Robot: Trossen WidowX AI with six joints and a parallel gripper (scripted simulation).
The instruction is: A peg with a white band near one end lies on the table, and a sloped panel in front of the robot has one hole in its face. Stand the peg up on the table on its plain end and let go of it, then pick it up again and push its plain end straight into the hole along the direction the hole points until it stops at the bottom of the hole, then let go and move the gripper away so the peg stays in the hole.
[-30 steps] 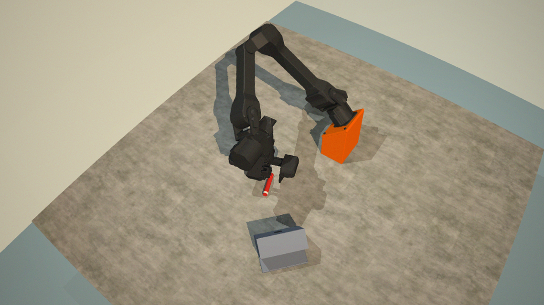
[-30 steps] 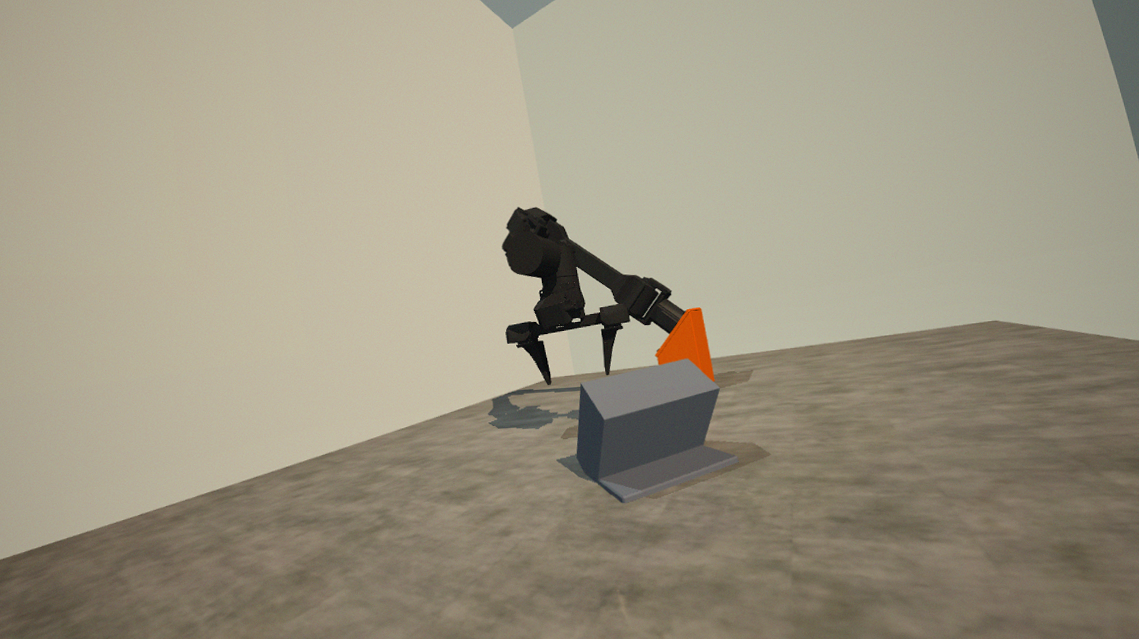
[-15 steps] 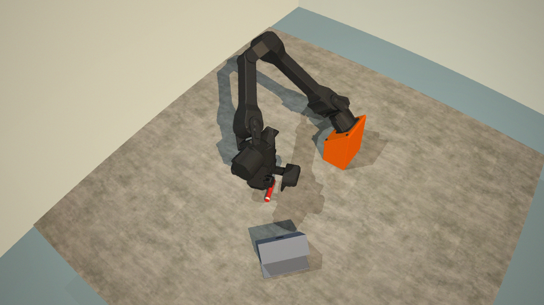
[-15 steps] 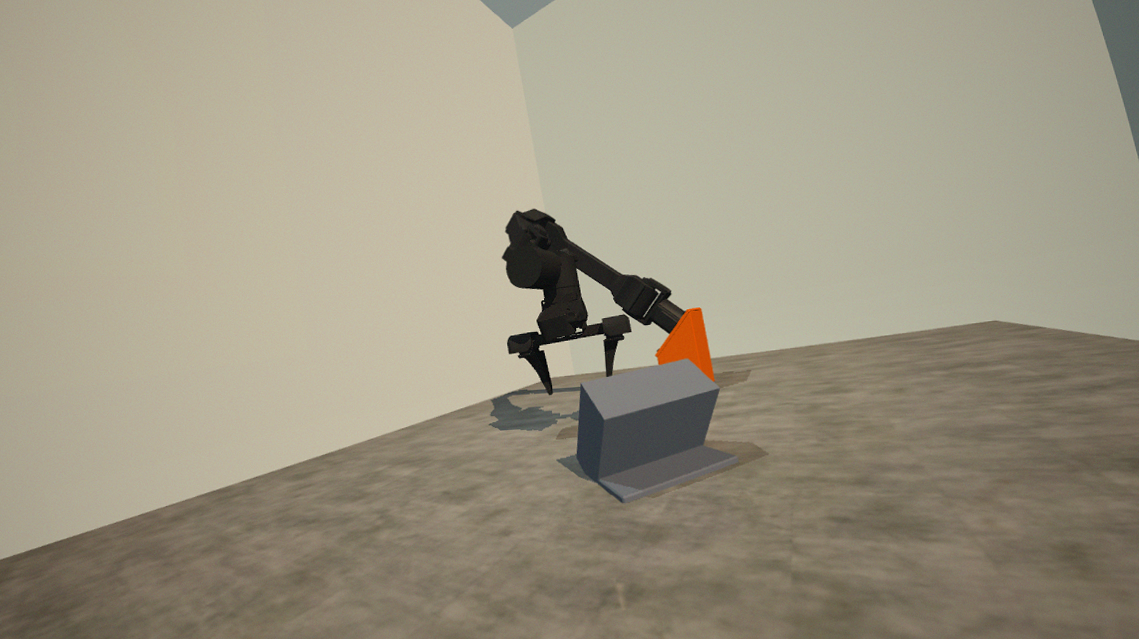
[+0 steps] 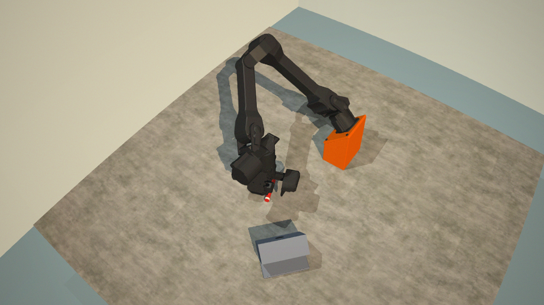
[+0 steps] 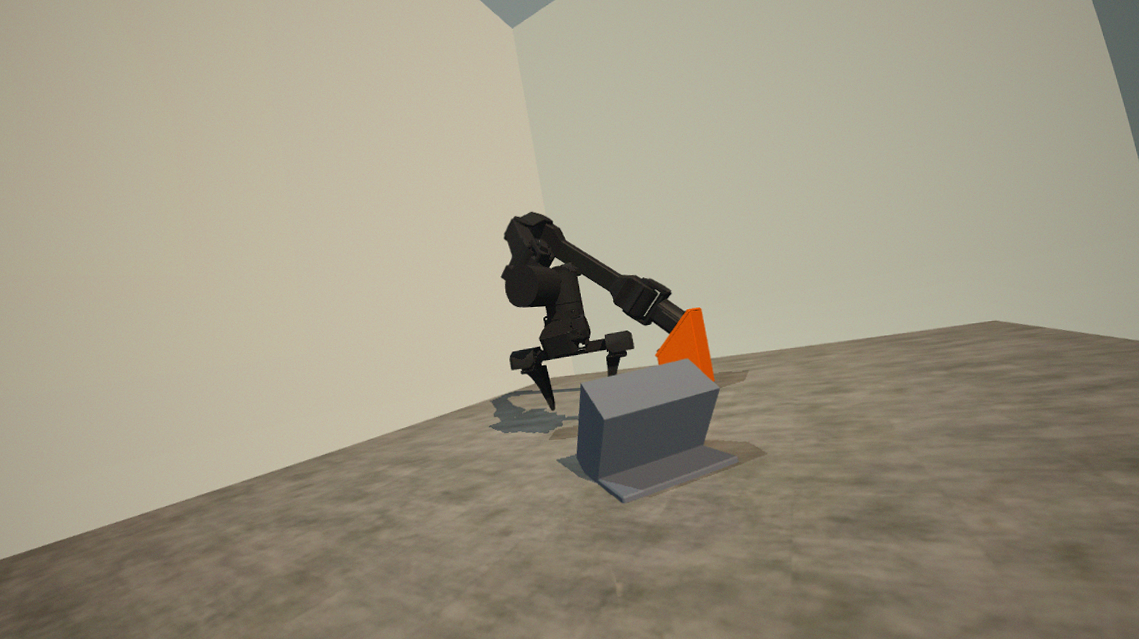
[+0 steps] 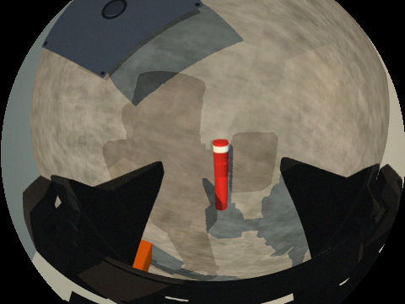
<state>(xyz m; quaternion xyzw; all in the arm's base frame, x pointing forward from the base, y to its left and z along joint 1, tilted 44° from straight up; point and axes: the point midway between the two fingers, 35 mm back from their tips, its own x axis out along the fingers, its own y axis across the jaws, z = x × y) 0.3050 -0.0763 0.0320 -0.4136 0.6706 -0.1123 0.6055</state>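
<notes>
My gripper tip is now 4 cm above the red peg, 1 cm to the left of it and 1 cm past it. From my gripper tip the other things lie so: grey sloped panel (15 cm to the left, 12 cm ahead); then grey foot plate (17 cm to the left, 13 cm ahead, 4 cm below).
</notes>
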